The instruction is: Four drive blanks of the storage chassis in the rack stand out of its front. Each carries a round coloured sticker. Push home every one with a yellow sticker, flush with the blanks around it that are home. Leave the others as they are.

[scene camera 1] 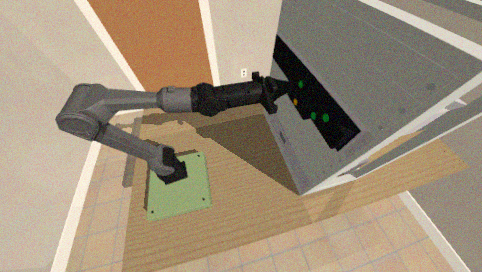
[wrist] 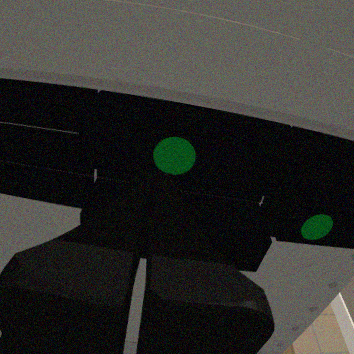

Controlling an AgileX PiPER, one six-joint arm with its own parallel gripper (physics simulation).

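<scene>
The storage chassis [scene camera 1: 336, 139] is a dark band in the grey rack. In the scene view, a yellow sticker [scene camera 1: 295, 101] is on a blank that stands out at the lower edge. Green stickers show above it [scene camera 1: 300, 84] and to its right [scene camera 1: 313, 116] [scene camera 1: 326, 118]. In the wrist view, one large green sticker [wrist: 174, 156] is above the fingers and another green sticker [wrist: 317, 227] is at the right; the yellow sticker does not show. My gripper [scene camera 1: 288, 89] [wrist: 153, 191] is shut, its tips at the yellow-stickered blank. Dark on dark hides whether they touch it.
The grey rack [scene camera 1: 400, 70] surrounds the chassis, with grey panel above and below the dark band. The arm's base is on a green plate [scene camera 1: 195, 195] on the wooden table top [scene camera 1: 240, 200]. A pale rack edge [scene camera 1: 390, 142] runs along the right.
</scene>
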